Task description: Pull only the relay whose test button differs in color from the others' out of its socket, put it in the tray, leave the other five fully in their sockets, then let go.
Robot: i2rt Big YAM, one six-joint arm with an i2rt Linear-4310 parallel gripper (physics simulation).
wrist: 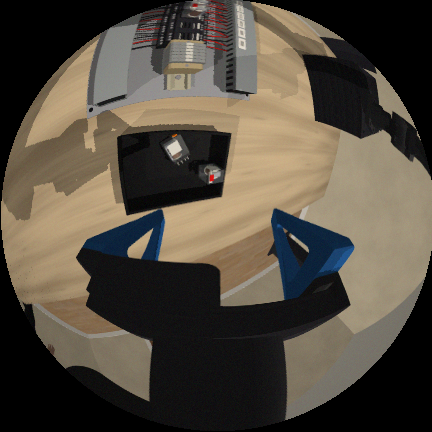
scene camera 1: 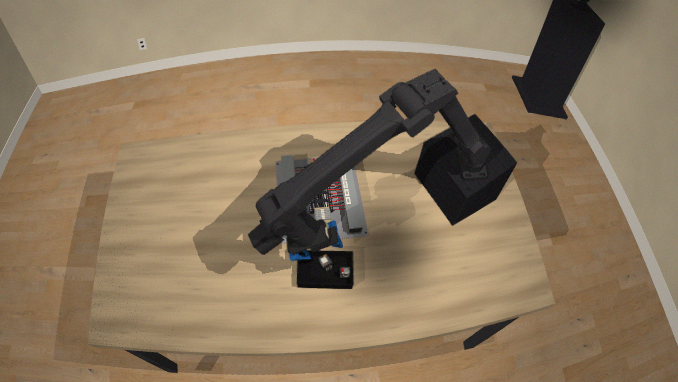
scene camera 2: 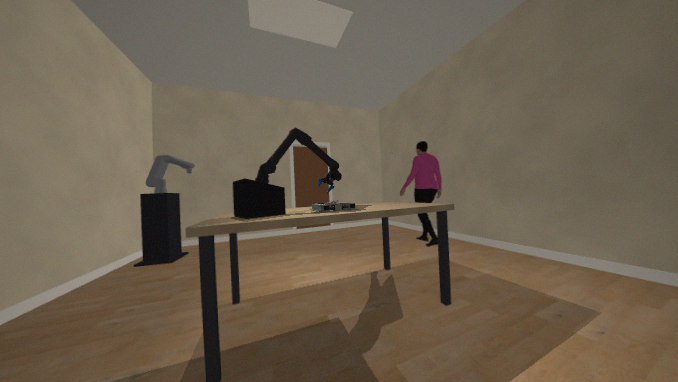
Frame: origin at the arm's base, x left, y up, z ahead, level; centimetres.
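Seen in the pictures: gripper, between the fingertips: [wrist: 217, 214] [scene camera 1: 325, 251] [scene camera 2: 322, 190]; arm's base, origin of its link: [wrist: 369, 111] [scene camera 1: 471, 163] [scene camera 2: 261, 186].
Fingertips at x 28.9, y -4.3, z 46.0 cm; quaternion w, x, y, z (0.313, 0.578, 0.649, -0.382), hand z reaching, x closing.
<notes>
Offsets run from my fingertips to a thing's top centre. "*": to the spot under its first point.
The black tray {* dx +5.4, dy -13.4, dz +1.1 cm} [scene camera 1: 320, 287] [wrist: 170, 201] lies in front of the grey relay panel [scene camera 1: 285, 170] [wrist: 111, 65]. Two relays lie loose in it: one relay {dx -2.8, dy -12.2, dz -0.4 cm} [scene camera 1: 325, 261] [wrist: 175, 148] shows a pale face, pins and an orange mark at one end; the other relay {dx +0.9, dy -9.9, dz -5.9 cm} [scene camera 1: 345, 272] [wrist: 211, 173] shows a red mark, by the tray's right wall. My gripper [scene camera 1: 318, 246] [scene camera 2: 325, 189] [wrist: 217, 214] is open and empty, raised above the table near the tray's panel side. A relay with a red button [wrist: 195, 7] shows on the panel at the wrist view's top edge. The arm hides most sockets in scene view 1.
A beige terminal block {dx -16.9, dy -10.0, dz +0.7 cm} [wrist: 185, 57] sits at the panel's near end. Raised grey wire ducts {dx -28.3, dy -10.3, dz -7.2 cm} [scene camera 1: 355, 215] [wrist: 242, 65] flank the sockets, with red and black wires between. The arm's black base box [scene camera 1: 465, 185] [scene camera 2: 260, 199] stands on the table to the right in scene view 1.
</notes>
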